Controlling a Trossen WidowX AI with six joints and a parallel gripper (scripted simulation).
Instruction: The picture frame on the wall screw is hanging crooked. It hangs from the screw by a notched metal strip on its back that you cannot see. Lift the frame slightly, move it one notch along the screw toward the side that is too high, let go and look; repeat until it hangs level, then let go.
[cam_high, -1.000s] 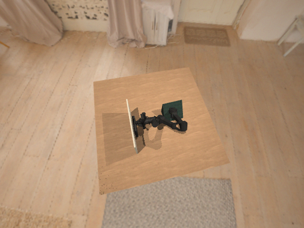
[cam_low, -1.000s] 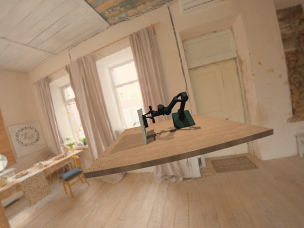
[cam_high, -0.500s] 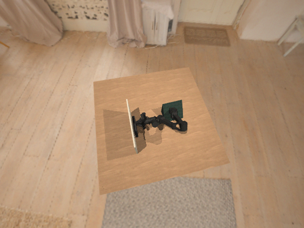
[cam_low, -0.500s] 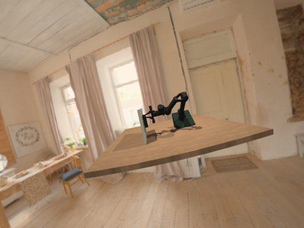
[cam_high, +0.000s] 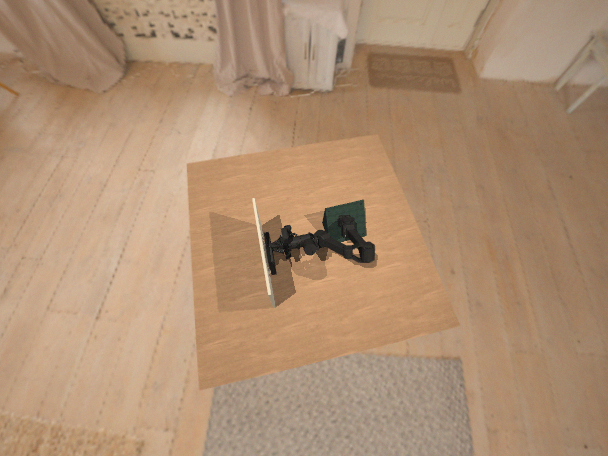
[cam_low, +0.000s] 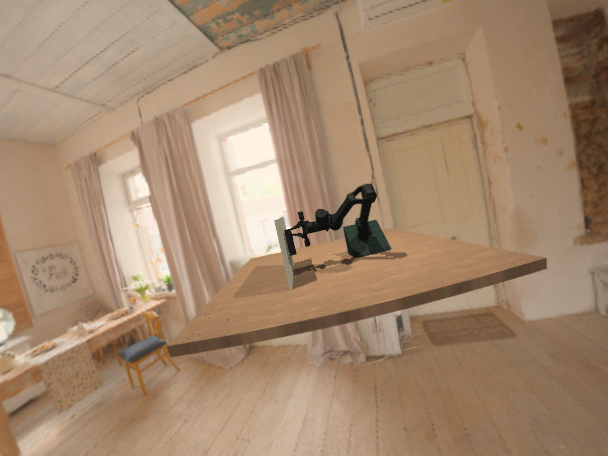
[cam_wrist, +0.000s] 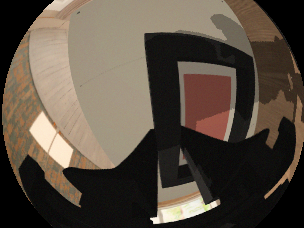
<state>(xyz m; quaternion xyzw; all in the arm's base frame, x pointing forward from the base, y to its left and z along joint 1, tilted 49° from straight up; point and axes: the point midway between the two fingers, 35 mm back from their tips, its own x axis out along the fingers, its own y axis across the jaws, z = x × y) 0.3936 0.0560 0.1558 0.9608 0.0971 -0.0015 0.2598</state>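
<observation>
The picture frame lies 1 cm to the left of my gripper tip and 5 cm below it. The rest, counted from my gripper tip: wall panel (2 cm ahead, 1 cm to the left, 7 cm below).
</observation>
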